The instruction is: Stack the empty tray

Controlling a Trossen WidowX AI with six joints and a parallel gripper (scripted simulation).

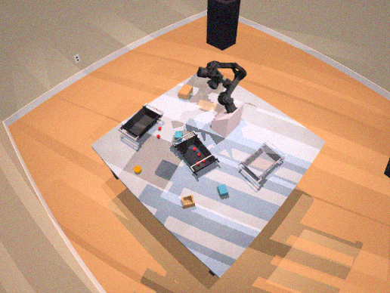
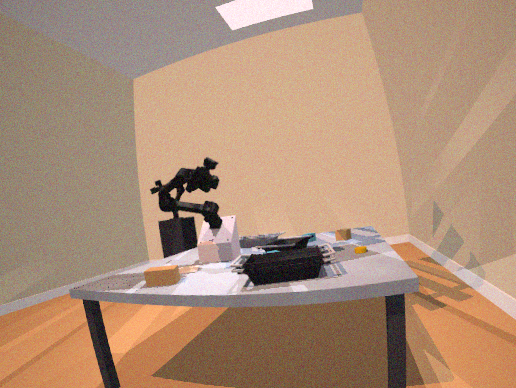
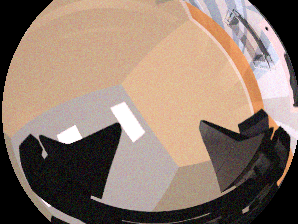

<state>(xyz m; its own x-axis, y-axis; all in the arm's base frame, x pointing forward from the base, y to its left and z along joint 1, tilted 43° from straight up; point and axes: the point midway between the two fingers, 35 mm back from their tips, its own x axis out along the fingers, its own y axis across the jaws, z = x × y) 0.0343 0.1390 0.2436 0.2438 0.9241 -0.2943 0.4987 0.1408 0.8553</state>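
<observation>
Right now my gripper tip is 40 mm short of the grey tray, 400 mm to the right of it and 420 mm above it. The rest, counted from my gripper tip: yellow disc 660 mm ahead, 170 mm to the right, 460 mm below; orange block 80 mm behind, 470 mm to the right, 440 mm below; brown box 580 mm ahead, 240 mm to the left, 450 mm below.
</observation>
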